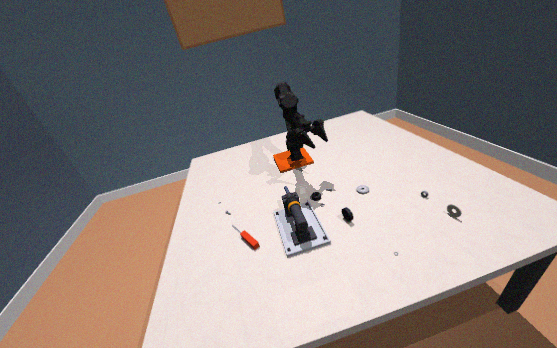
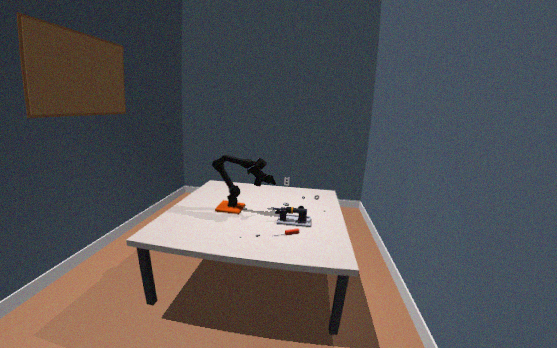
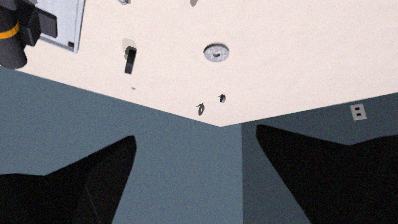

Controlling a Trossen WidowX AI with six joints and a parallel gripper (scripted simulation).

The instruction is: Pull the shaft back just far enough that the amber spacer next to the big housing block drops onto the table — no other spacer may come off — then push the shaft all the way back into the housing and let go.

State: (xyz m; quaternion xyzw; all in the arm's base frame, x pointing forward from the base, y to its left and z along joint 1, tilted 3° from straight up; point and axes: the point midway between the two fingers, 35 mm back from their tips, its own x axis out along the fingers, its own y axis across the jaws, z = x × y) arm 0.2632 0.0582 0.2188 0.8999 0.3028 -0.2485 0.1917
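Now: the shaft 170 mm to the right of my gripper tip, 150 mm ahead of it and 120 mm below it. The rest, counted from my gripper tip: amber spacer 180 mm ahead, 170 mm to the right, 120 mm below.
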